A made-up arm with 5 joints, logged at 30 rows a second.
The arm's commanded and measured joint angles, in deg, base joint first. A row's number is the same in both.
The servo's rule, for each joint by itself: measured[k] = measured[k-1] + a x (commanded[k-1-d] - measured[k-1]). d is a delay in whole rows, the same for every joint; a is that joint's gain. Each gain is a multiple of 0.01, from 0.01 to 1. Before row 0 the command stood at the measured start. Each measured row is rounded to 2 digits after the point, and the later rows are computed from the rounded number. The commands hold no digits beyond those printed.
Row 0, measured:
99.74, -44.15, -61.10, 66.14, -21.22
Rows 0 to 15, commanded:
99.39, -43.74, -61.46, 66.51, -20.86
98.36, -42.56, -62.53, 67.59, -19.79
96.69, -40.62, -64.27, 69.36, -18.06
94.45, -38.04, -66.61, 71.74, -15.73
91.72, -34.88, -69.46, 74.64, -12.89
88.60, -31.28, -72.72, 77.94, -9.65
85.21, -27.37, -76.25, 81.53, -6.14
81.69, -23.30, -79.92, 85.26, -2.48
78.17, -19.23, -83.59, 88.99, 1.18
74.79, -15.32, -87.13, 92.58, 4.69
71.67, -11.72, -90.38, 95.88, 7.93
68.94, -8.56, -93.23, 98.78, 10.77
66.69, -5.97, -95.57, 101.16, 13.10
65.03, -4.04, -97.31, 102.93, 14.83
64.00, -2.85, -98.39, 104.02, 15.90
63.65, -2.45, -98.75, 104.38, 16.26
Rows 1 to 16, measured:
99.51, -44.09, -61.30, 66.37, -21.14
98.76, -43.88, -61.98, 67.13, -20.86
97.41, -43.42, -63.24, 68.51, -20.27
95.49, -42.67, -65.09, 70.51, -19.32
93.04, -41.58, -67.49, 73.07, -17.97
90.15, -40.14, -70.37, 76.09, -16.22
86.94, -38.35, -73.60, 79.46, -14.10
83.53, -36.24, -77.08, 83.06, -11.66
80.05, -33.86, -80.66, 86.74, -8.96
76.63, -31.26, -84.22, 90.36, -6.09
73.41, -28.52, -87.61, 93.78, -3.15
70.50, -25.73, -90.70, 96.88, -0.23
68.02, -22.96, -93.38, 99.53, 2.57
66.08, -20.31, -95.54, 101.64, 5.14
64.73, -17.87, -97.11, 103.12, 7.40
64.03, -15.71, -98.01, 103.90, 9.26
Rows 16 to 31, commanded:
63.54, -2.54, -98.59, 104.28, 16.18
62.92, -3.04, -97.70, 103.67, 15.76
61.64, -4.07, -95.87, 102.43, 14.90
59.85, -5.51, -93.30, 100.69, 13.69
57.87, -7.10, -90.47, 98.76, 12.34
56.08, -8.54, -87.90, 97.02, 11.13
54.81, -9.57, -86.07, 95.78, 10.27
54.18, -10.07, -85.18, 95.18, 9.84
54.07, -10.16, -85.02, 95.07, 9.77
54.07, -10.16, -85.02, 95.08, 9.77
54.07, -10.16, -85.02, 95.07, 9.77
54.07, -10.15, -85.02, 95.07, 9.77
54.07, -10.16, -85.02, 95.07, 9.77
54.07, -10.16, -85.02, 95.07, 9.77
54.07, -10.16, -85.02, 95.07, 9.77
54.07, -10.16, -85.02, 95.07, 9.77
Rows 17 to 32, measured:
63.71, -13.87, -98.33, 104.14, 10.71
63.20, -12.35, -97.98, 103.85, 11.77
62.19, -11.19, -96.82, 102.97, 12.43
60.67, -10.39, -94.88, 101.56, 12.69
58.85, -9.93, -92.45, 99.82, 12.62
57.05, -9.74, -89.95, 98.08, 12.31
55.59, -9.72, -87.82, 96.65, 11.88
54.67, -9.77, -86.37, 95.74, 11.45
54.28, -9.82, -85.63, 95.32, 11.10
54.14, -9.87, -85.29, 95.17, 10.82
54.09, -9.91, -85.14, 95.11, 10.60
54.08, -9.94, -85.07, 95.09, 10.43
54.07, -9.97, -85.04, 95.08, 10.29
54.07, -10.00, -85.03, 95.07, 10.18
54.07, -10.02, -85.02, 95.07, 10.09
54.07, -10.04, -85.02, 95.07, 10.02

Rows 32 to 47, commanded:
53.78, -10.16, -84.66, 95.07, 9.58
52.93, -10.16, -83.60, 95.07, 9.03
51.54, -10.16, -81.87, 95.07, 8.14
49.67, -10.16, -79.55, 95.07, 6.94
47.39, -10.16, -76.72, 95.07, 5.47
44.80, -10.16, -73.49, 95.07, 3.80
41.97, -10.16, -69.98, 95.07, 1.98
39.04, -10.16, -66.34, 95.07, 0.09
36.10, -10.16, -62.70, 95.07, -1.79
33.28, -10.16, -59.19, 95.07, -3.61
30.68, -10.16, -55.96, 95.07, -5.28
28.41, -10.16, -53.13, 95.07, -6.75
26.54, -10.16, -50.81, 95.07, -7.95
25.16, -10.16, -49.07, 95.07, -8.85
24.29, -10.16, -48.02, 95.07, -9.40
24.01, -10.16, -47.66, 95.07, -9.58
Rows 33 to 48, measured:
53.88, -10.06, -84.82, 95.07, 9.93
53.26, -10.07, -84.15, 95.07, 9.74
52.14, -10.08, -82.90, 95.07, 9.40
50.53, -10.09, -81.06, 95.07, 8.88
48.49, -10.10, -78.67, 95.07, 8.16
46.09, -10.11, -75.82, 95.07, 7.24
43.41, -10.12, -72.61, 95.07, 6.14
40.57, -10.13, -69.16, 95.07, 4.87
37.66, -10.13, -65.61, 95.07, 3.47
34.81, -10.13, -62.08, 95.07, 1.98
32.13, -10.13, -58.71, 95.07, 0.46
29.71, -10.13, -55.64, 95.07, -1.05
27.65, -10.13, -52.98, 95.07, -2.50
26.03, -10.13, -50.83, 95.07, -3.83
24.90, -10.13, -49.28, 95.07, -5.00
24.32, -10.13, -48.39, 95.07, -5.96

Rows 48 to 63, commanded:
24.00, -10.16, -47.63, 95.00, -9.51
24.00, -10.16, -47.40, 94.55, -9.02
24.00, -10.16, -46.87, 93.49, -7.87
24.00, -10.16, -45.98, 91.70, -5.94
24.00, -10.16, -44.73, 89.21, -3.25
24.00, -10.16, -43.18, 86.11, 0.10
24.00, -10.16, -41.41, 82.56, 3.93
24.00, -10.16, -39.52, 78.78, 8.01
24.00, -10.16, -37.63, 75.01, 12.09
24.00, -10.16, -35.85, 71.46, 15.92
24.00, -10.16, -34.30, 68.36, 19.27
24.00, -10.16, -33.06, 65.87, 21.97
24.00, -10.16, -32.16, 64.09, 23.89
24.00, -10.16, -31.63, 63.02, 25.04
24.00, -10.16, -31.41, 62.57, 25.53
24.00, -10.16, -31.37, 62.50, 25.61
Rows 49 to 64, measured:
24.11, -10.13, -47.97, 95.03, -6.71
24.04, -10.13, -47.66, 94.73, -7.20
24.01, -10.13, -47.23, 93.96, -7.34
24.00, -10.13, -46.54, 92.56, -7.05
24.00, -10.13, -45.54, 90.48, -6.25
24.00, -10.13, -44.24, 87.77, -4.92
24.00, -10.13, -42.68, 84.54, -3.06
24.00, -10.13, -40.94, 80.97, -0.74
24.00, -10.13, -39.12, 77.27, 1.95
24.00, -10.13, -37.32, 73.67, 4.88
24.00, -10.13, -35.66, 70.38, 7.90
24.00, -10.13, -34.23, 67.58, 10.85
24.00, -10.13, -33.09, 65.42, 13.59
24.00, -10.13, -32.29, 63.93, 15.99
24.00, -10.13, -31.81, 63.09, 17.99
24.00, -10.13, -31.57, 62.72, 19.59

